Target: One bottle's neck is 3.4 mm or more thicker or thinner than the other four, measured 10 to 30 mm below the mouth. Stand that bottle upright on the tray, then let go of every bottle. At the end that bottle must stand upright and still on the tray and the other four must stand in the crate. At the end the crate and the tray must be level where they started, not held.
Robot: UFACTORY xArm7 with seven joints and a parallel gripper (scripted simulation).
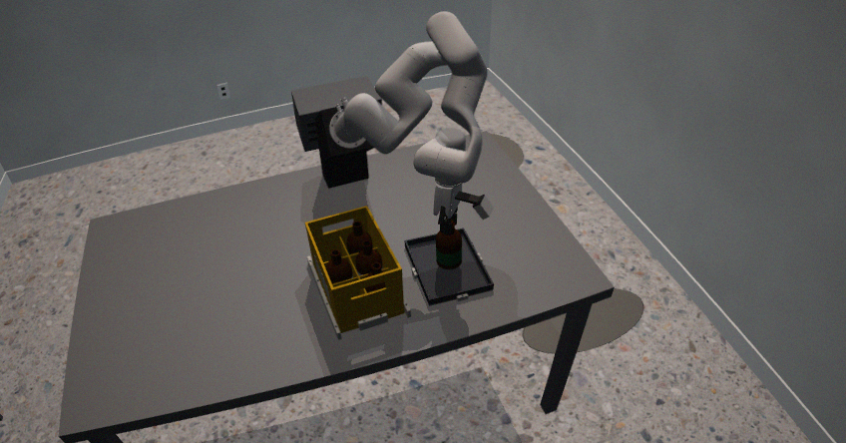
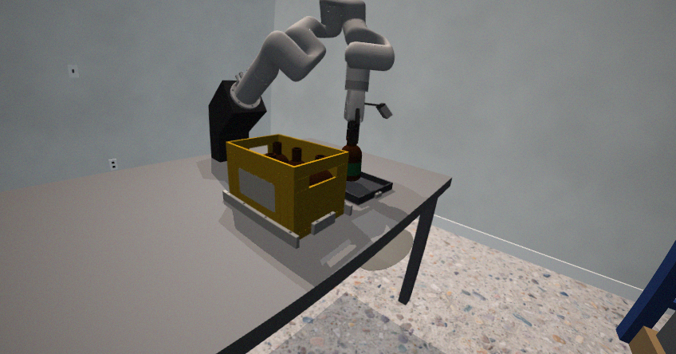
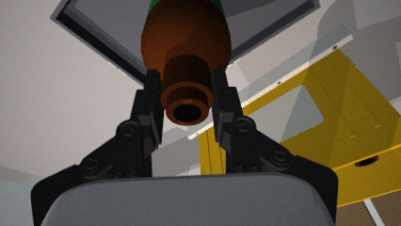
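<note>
Now: hand 160 mm above the black tray. Also, from my hand: yellow crate (90 mm behind, 260 mm to the right, 90 mm below).
</note>
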